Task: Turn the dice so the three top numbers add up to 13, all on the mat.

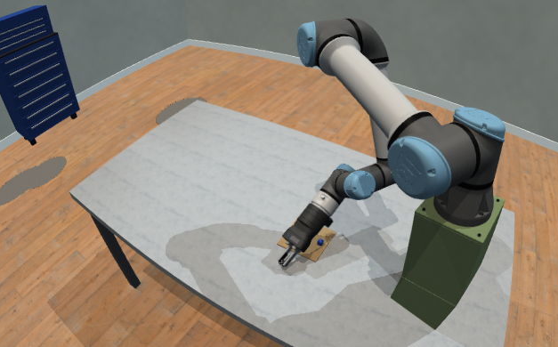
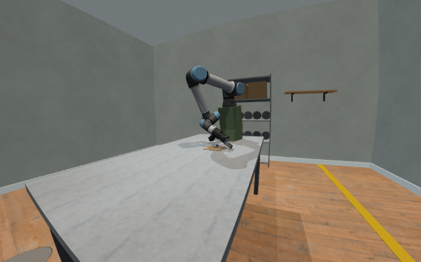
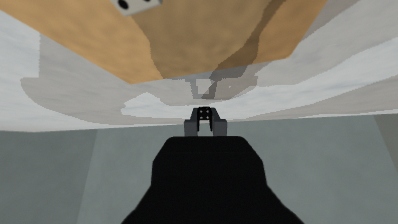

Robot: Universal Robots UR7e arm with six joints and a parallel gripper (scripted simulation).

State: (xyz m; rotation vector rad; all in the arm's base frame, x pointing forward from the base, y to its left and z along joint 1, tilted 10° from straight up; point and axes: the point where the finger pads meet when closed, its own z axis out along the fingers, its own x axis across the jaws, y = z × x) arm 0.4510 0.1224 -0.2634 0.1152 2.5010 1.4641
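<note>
The white die lies 13 cm to the right of my hand and 2 cm below it. From my hand the other things lie so: blue die (5 cm behind, 13 cm to the right, 2 cm below); then tan mat (13 cm to the right, 3 cm below); then black die (1 cm to the left, 1 cm below).
</note>
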